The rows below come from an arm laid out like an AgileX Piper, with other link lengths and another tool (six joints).
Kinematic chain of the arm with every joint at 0, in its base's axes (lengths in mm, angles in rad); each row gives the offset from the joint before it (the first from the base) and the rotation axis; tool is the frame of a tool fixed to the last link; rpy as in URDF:
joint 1: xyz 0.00 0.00 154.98 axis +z
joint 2: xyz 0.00 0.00 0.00 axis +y
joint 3: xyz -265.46 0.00 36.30 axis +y
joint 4: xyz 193.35 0.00 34.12 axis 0.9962 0 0.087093
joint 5: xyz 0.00 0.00 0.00 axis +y
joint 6: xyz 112.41 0.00 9.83 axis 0.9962 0 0.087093
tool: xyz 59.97 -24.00 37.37 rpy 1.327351 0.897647 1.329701
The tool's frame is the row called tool.
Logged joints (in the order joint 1, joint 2, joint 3, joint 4, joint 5, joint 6), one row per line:
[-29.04 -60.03 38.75 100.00 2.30 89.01]
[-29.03 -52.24 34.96 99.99 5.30 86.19]
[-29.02 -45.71 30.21 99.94 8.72 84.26]
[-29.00 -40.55 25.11 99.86 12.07 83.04]
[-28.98 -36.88 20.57 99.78 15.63 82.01]
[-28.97 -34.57 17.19 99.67 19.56 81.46]
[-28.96 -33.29 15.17 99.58 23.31 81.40]
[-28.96 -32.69 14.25 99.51 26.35 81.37]
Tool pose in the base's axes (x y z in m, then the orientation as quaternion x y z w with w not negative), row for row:
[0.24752 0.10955 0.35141 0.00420 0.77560 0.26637 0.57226]
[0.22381 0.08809 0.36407 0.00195 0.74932 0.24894 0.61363]
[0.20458 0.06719 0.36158 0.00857 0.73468 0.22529 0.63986]
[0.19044 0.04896 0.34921 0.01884 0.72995 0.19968 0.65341]
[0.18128 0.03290 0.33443 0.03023 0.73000 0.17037 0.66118]
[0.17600 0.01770 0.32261 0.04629 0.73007 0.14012 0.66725]
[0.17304 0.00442 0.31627 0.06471 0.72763 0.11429 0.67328]
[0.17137 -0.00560 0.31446 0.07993 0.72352 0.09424 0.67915]
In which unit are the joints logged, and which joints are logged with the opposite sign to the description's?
The joints are logged in degrees. Opposite sign: joint 1, joint 2, joint 3, joint 4.
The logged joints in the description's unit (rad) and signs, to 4 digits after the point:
[0.5068 1.0477 -0.6763 -1.7453 0.0401 1.5535]
[0.5067 0.9118 -0.6102 -1.7452 0.0925 1.5043]
[0.5065 0.7978 -0.5273 -1.7443 0.1522 1.4706]
[0.5061 0.7077 -0.4383 -1.7429 0.2107 1.4493]
[0.5058 0.6437 -0.3590 -1.7415 0.2728 1.4313]
[0.5056 0.6034 -0.3000 -1.7396 0.3414 1.4217]
[0.5054 0.5810 -0.2648 -1.7380 0.4068 1.4207]
[0.5054 0.5705 -0.2487 -1.7368 0.4599 1.4202]

